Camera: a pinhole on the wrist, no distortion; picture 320 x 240 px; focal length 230.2 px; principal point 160.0 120.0 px. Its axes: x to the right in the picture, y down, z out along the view. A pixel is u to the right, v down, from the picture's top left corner.
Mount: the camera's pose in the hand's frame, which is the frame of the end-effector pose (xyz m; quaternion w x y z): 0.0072 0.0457 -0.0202 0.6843 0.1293 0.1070 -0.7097
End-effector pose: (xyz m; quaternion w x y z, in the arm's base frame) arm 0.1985 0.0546 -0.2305 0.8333 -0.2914 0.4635 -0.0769
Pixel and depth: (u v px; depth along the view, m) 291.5 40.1 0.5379
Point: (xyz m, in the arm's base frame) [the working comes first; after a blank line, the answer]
In the camera's frame: 0.3073 -0.1867 0.5379

0.4524 -0.0427 0.3042
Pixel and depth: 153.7 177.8 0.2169
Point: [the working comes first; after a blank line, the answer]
In the camera's frame: -0.0059 0.0545 0.2169

0.3852 0.0928 -0.1820
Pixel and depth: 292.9 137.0 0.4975
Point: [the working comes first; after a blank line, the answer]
In the camera's frame: 0.2872 0.0367 0.4975

0.5538 -0.1243 0.1170
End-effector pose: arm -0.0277 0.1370 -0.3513 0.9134 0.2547 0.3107 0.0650
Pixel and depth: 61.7 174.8 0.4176
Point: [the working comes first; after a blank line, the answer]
In the camera's frame: -0.1783 0.0994 0.4176

0.3136 0.0413 -0.0714
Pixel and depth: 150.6 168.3 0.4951
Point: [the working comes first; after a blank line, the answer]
In the camera's frame: -0.0202 0.1039 0.4951

0.3168 -0.1192 -0.1438
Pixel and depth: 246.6 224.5 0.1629
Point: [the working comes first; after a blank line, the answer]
In the camera's frame: 0.0613 0.0739 0.1629

0.0972 0.0491 -0.3472
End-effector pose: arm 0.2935 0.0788 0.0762 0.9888 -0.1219 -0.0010 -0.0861
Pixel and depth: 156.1 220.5 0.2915
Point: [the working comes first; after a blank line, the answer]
In the camera's frame: -0.0049 0.1273 0.2915

0.4116 0.0720 0.3432
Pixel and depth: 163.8 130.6 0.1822
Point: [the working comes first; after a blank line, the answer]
In the camera's frame: 0.0030 0.0084 0.1822

0.3020 0.0971 0.2271
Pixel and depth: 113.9 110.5 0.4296
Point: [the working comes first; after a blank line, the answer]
In the camera's frame: -0.0860 -0.0177 0.4296

0.2755 0.1695 0.4798
